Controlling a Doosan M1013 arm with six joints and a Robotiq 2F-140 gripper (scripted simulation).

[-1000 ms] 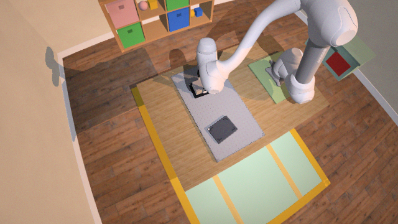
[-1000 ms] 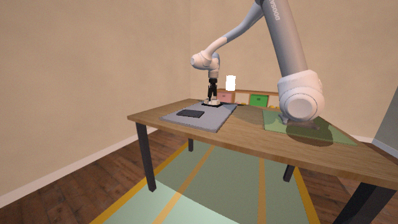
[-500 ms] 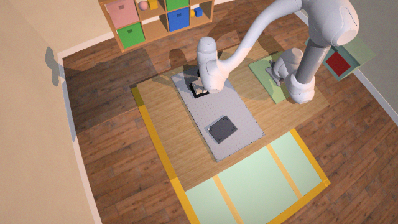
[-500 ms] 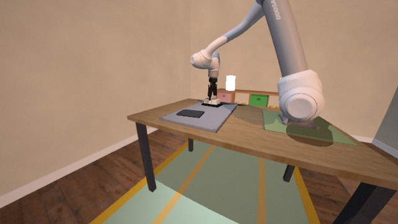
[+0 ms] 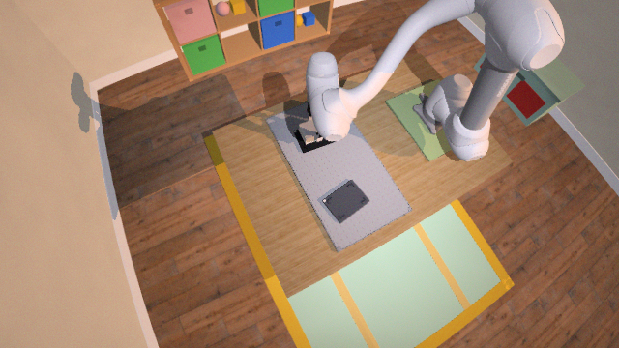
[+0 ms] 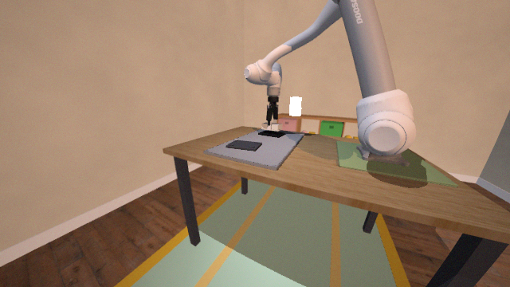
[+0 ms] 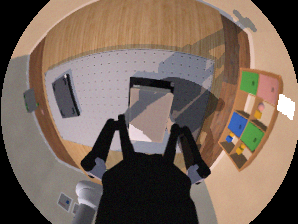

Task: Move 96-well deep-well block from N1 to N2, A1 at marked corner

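Right now the dark nest N2 is 30 mm ahead of my hand, 340 mm to the left of it and 60 mm below it. The rest, counted from my hand: white deep-well block (10 mm below); nest n1 (60 mm below).
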